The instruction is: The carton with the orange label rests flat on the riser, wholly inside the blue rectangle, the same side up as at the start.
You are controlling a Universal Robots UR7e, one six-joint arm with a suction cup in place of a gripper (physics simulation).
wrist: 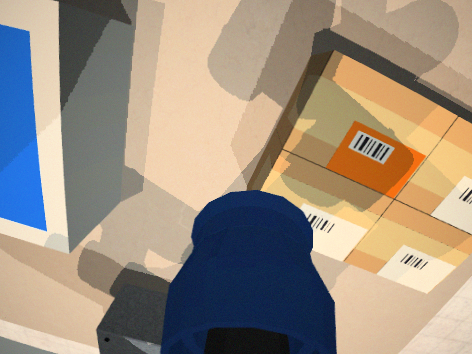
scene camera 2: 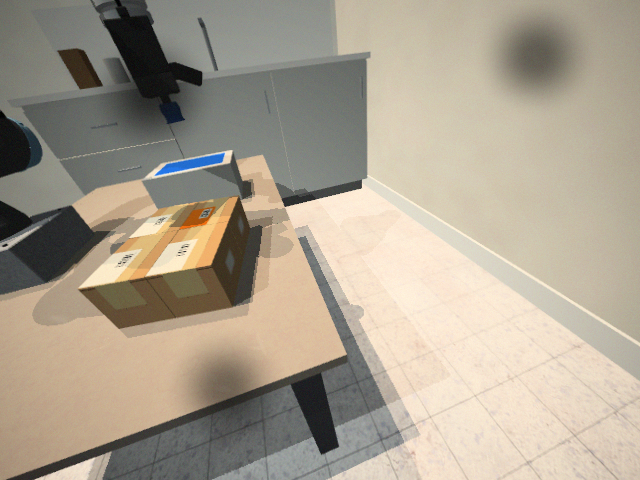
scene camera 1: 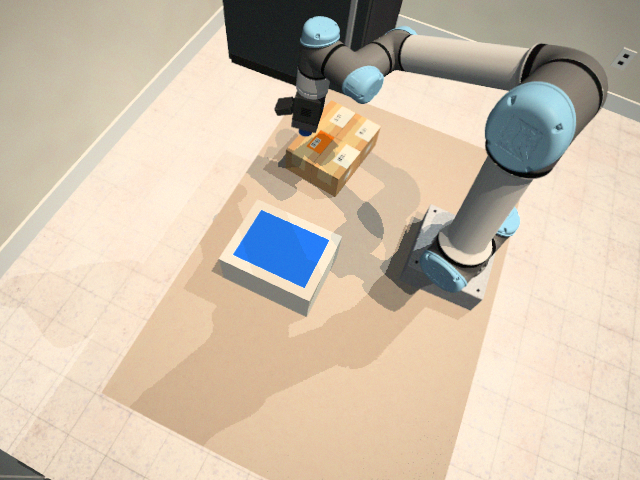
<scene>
My suction cup (wrist: 251,266) holds nothing. On the table rests a riser (scene camera 1: 286,259).
The riser also shows in the wrist view (wrist: 71,71) and in scene camera 2 (scene camera 2: 213,176).
</scene>
